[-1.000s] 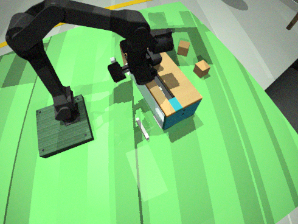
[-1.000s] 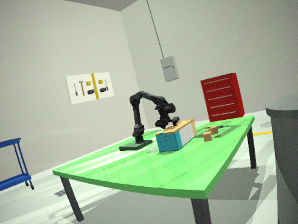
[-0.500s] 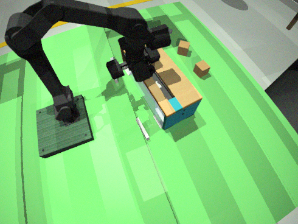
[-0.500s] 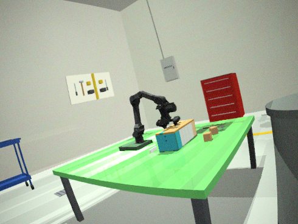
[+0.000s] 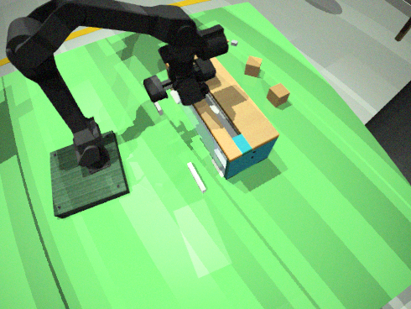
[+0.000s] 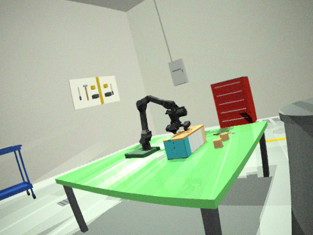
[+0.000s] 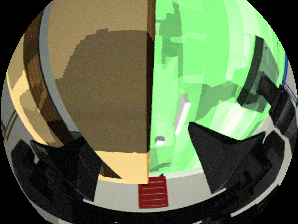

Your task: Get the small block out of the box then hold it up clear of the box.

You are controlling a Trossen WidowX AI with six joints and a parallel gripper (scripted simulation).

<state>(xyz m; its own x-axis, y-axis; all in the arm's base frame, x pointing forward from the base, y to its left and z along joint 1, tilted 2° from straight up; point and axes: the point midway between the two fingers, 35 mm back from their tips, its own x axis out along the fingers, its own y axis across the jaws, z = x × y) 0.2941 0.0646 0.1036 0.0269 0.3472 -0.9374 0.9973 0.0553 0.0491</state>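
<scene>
Right now the tan block is 50 mm ahead of my gripper tip and 20 mm to the left of it. Round my gripper tip: thin wooden stick (220 mm ahead, 280 mm to the left, 90 mm below); then box (40 mm ahead, 90 mm to the right, 30 mm below).
</scene>
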